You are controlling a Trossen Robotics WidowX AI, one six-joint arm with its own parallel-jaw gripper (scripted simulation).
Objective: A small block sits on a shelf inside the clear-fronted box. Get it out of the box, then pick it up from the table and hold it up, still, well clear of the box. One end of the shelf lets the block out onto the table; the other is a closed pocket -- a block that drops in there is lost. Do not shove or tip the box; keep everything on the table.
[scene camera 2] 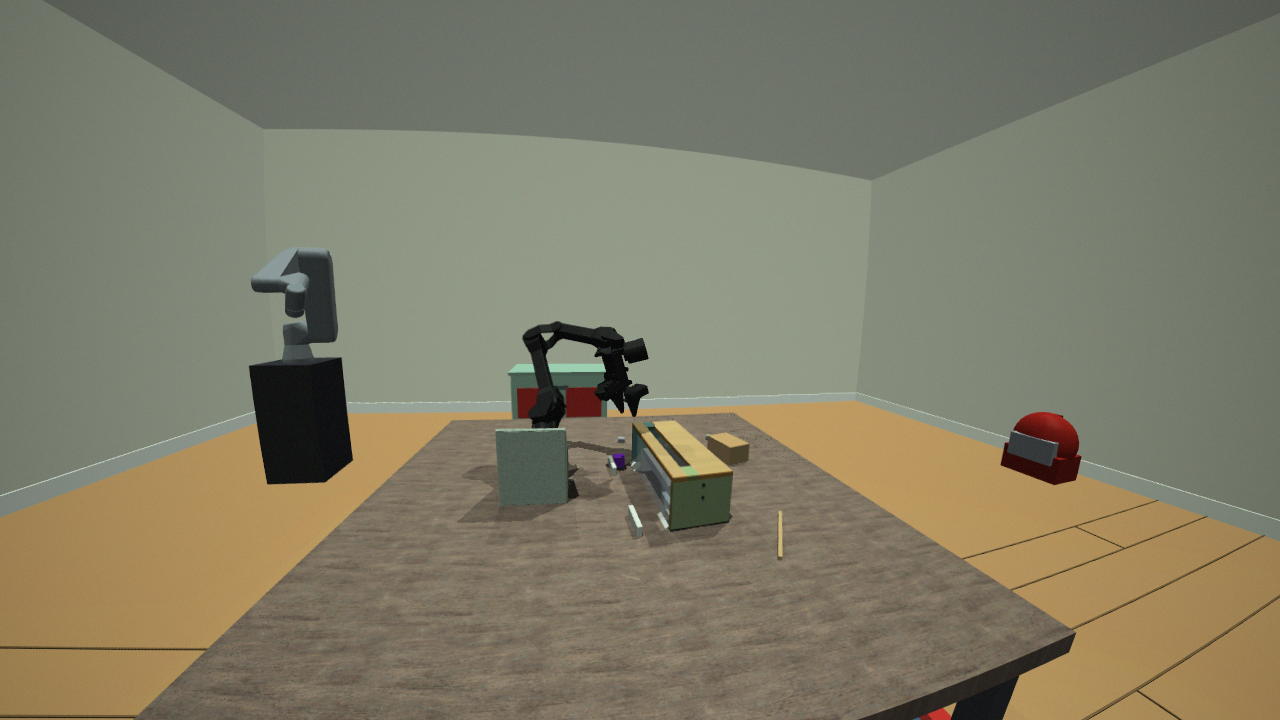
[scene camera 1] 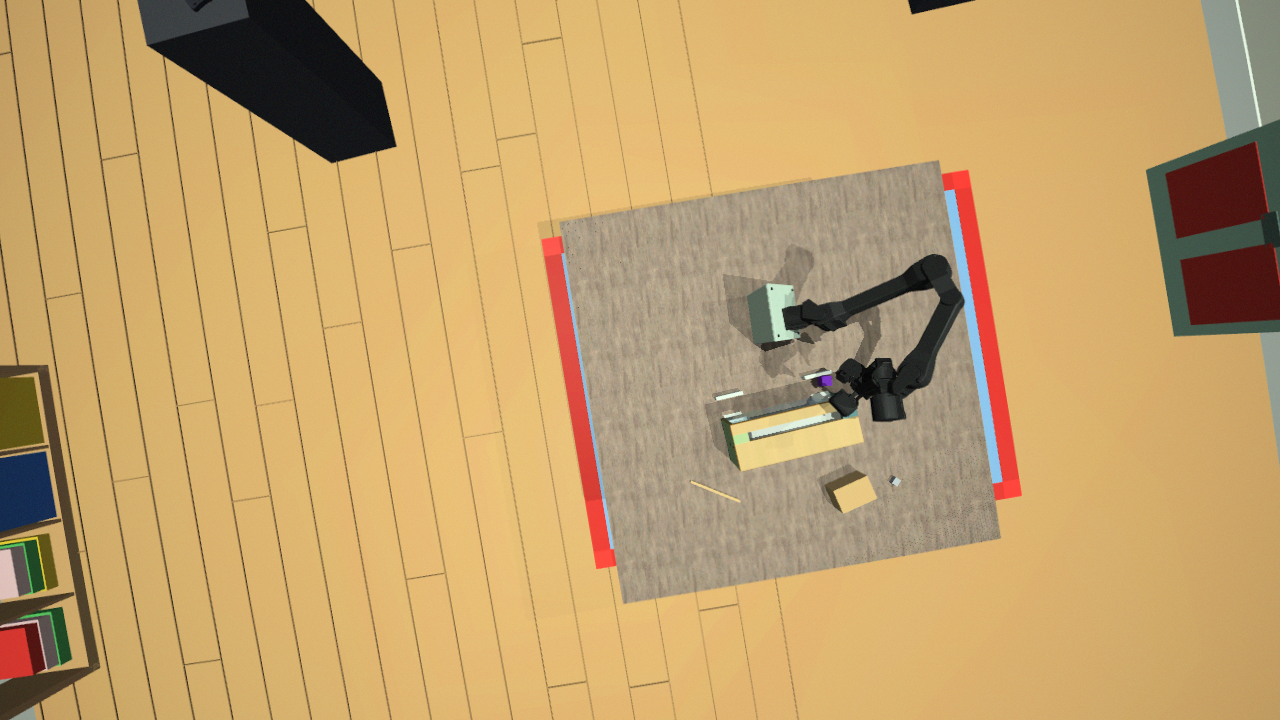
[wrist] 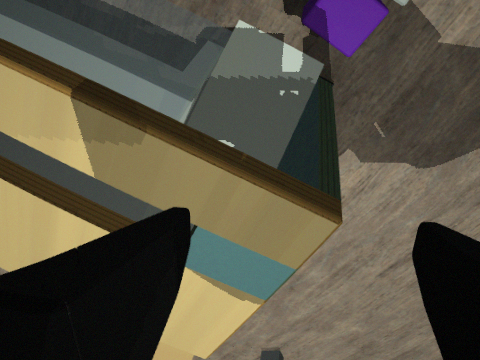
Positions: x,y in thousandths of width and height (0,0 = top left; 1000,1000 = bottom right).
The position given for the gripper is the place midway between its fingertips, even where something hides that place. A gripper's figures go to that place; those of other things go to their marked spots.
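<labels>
A clear-fronted box (scene camera 1: 611,602) and a tan box (scene camera 1: 663,684) have their marked spots 32 cm apart. The clear-fronted box is 123 cm from the lens, while the gripper (scene camera 1: 664,545) is 125 cm from the lens and the tan box is 143 cm from the lens.
</labels>
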